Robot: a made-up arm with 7 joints.
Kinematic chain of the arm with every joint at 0, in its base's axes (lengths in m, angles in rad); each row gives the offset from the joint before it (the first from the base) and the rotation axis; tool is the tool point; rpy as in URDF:
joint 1: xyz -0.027 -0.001 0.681 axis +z
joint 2: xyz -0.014 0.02 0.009 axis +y
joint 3: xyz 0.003 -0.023 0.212 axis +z
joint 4: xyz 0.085 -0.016 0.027 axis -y
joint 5: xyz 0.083 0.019 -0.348 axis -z
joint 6: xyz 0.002 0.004 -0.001 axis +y
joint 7: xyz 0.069 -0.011 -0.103 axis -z
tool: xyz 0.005 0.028 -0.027 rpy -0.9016 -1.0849 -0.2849
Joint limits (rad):
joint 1: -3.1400..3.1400
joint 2: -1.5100..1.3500
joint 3: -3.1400..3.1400
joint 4: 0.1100..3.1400
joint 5: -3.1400..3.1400
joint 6: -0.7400..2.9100
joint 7: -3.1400..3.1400
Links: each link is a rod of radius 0.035 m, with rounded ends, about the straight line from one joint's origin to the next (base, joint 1, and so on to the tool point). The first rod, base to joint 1, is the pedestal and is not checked.
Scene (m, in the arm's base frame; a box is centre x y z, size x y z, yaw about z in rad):
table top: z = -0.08
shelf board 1: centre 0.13 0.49 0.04 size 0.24 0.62 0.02 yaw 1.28
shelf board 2: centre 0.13 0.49 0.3 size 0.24 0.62 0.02 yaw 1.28
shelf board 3: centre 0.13 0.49 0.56 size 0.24 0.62 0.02 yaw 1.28
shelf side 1: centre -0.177 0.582 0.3 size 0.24 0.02 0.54 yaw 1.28
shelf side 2: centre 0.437 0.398 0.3 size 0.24 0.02 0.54 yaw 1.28
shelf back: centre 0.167 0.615 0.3 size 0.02 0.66 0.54 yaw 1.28
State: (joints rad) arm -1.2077 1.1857 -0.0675 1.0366 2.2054 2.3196 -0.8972
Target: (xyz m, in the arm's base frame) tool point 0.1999 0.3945 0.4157
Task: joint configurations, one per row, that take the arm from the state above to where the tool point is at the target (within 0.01 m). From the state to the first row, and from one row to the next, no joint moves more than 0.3 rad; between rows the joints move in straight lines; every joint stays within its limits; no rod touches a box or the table.
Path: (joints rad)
1: -0.9583 1.2186 0.0802 1.0319 2.2001 2.2137 -0.8733
2: -0.7089 1.2514 0.2278 1.0272 2.1948 2.1078 -0.8495
3: -0.4596 1.2843 0.3755 1.0225 2.1894 2.0019 -0.8256
4: -0.2102 1.3171 0.5232 1.0178 2.1841 1.8960 -0.8017
5: 0.0392 1.3500 0.6708 1.0131 2.1788 1.7901 -0.7779

